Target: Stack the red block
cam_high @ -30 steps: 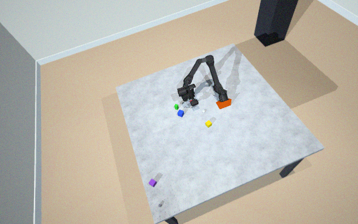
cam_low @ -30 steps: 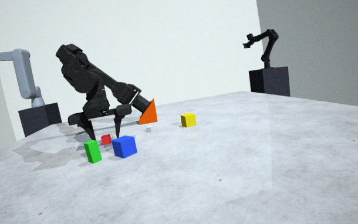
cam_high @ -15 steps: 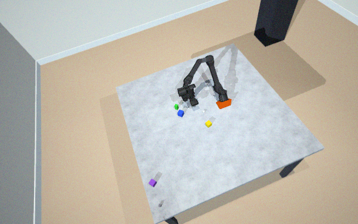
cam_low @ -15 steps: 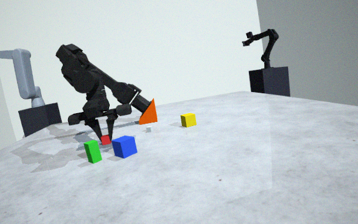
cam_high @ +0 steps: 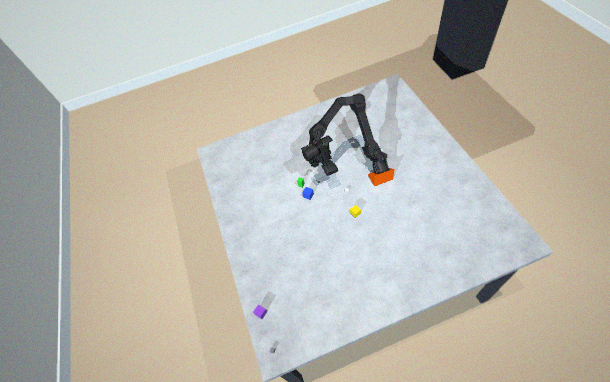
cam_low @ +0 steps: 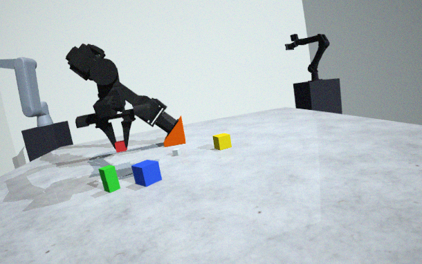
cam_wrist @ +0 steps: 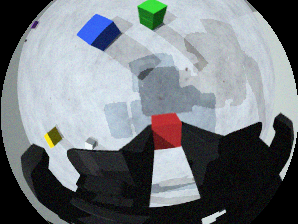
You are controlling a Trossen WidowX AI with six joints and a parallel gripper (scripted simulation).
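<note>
Now: gripper tip 130 mm short of the blue cube, 80 mm to the right of it and 40 mm above it. Also, from my gripper tip: red block 10 mm above; then tiny white block 60 mm behind, 140 mm to the left, 50 mm below; then yellow cube 40 mm behind, 270 mm to the left, 40 mm below.
</note>
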